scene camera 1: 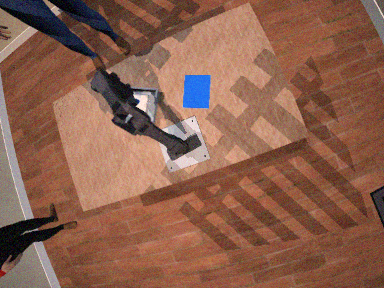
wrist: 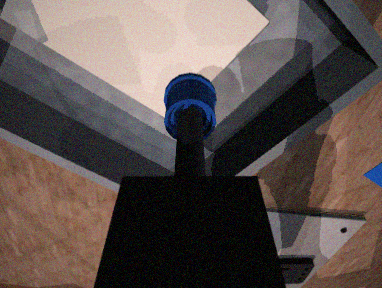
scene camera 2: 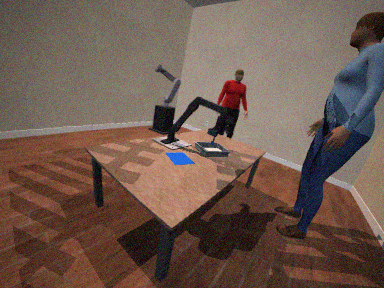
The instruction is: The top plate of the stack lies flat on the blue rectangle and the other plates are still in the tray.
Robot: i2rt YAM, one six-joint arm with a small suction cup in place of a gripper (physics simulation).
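Places are measured from the arm's base along level axes (x ahead, y left, z up), in metres.
Pixels of known places: hand, tool point: point(scene camera 1: 137, 101) point(wrist: 190, 97) point(scene camera 2: 211, 144); arm's base, link origin: point(scene camera 1: 184, 147) point(scene camera 2: 170, 140).
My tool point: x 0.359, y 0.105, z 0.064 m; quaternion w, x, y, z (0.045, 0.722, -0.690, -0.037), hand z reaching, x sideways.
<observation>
For each thing: its top centre in the pictures, then the offset to it from my tool point. Level surfaces: height alone.
- cream top plate, top centre: point(wrist: 132, 16) point(scene camera 1: 135, 103) point(scene camera 2: 214, 150) dx +0.024, dy +0.038, dz -0.057 m
- grey tray, top centre: point(wrist: 143, 76) point(scene camera 1: 136, 105) point(scene camera 2: 212, 146) dx -0.003, dy +0.029, dz -0.026 m
- wooden table, surface height: dz -0.076 m
The cream top plate point(scene camera 1: 143, 102) point(scene camera 2: 214, 149) point(wrist: 150, 35) lies in the grey tray point(scene camera 1: 154, 106) point(scene camera 2: 213, 154) point(wrist: 270, 117). Plates under it cannot be told apart. The blue rectangle point(scene camera 1: 196, 91) point(scene camera 2: 180, 159) point(wrist: 376, 174) lies bare on the table, beside the tray, with its corner at the right edge of the wrist view. My blue suction cup point(wrist: 190, 107) is open and bears no plate. It is over the tray, near the plate's edge and a tray corner in the wrist view. The gap between cup and plate is hard to tell.
The arm's pale base plate point(scene camera 1: 201, 156) point(wrist: 345, 239) is on the wooden table point(scene camera 1: 110, 170) point(scene camera 2: 165, 192), near the tray and the blue rectangle. The tray walls stand up around the plate. Two people and another robot arm point(scene camera 2: 172, 92) stand beyond the table.
</observation>
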